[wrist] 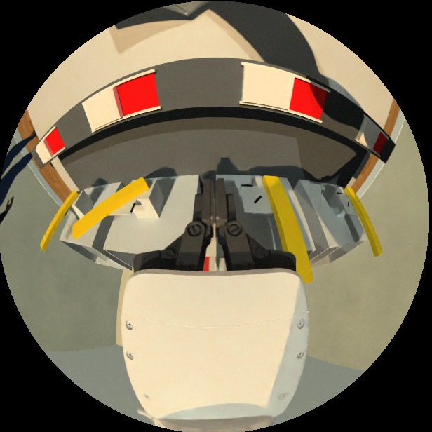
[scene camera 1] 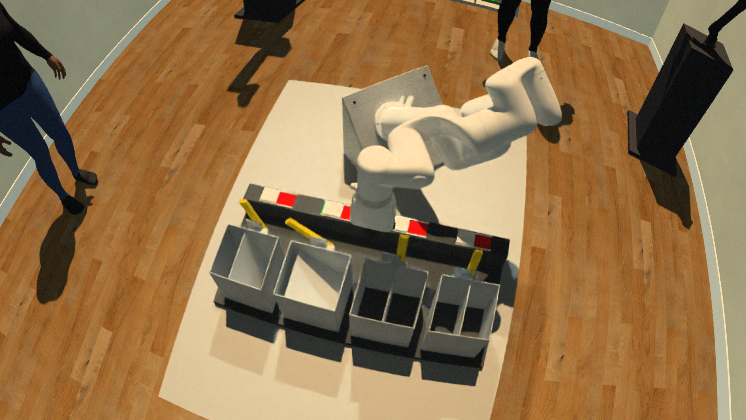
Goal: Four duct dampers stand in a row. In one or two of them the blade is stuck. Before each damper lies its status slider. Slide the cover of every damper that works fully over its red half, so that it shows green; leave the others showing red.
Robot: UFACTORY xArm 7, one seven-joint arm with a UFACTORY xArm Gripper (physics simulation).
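Places are measured from the arm's base along level axes (x down, y left, z ahead), in metres.
Where they show: gripper, fingertip midpoint: (scene camera 1: 372, 234); arm's base, link origin: (scene camera 1: 393, 121).
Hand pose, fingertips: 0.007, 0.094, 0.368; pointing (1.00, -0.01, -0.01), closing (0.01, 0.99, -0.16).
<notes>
Each offset is from my fingertips to the centre of the thing, as dx, dy, dz. "spot": to the spot under its first point.
Four grey dampers stand in a row: leftmost {spot: +0.032, -0.238, +0.281} (scene camera 1: 242, 292), second {spot: +0.025, -0.046, +0.247} (scene camera 1: 313, 313), third {spot: +0.034, +0.124, +0.218} (scene camera 1: 383, 331) and rightmost {spot: +0.038, +0.300, +0.187} (scene camera 1: 454, 344). The left two blades look slanted; the right two stand edge-on. Yellow levers are tilted on the leftmost (scene camera 1: 253, 214) (wrist: 59, 220) and second (scene camera 1: 308, 232) (wrist: 110, 207), and nearly straight on the third (scene camera 1: 402, 247) (wrist: 290, 230) and rightmost (scene camera 1: 475, 262) (wrist: 364, 222). All four sliders show red, with white covers (scene camera 1: 268, 195) (wrist: 102, 109) (wrist: 267, 85) (scene camera 1: 465, 237) left of it. My gripper (wrist: 213, 190) is shut and empty, between the second and third levers; the wrist housing hides it in the scene view.
The sliders sit on a long dark rail (scene camera 1: 441, 233) (wrist: 200, 82) between the arm's base plate (scene camera 1: 365, 104) and the dampers. The arm reaches over the rail. A person (scene camera 1: 39, 120) stands at the left, and a dark pedestal (scene camera 1: 678, 93) at the right.
</notes>
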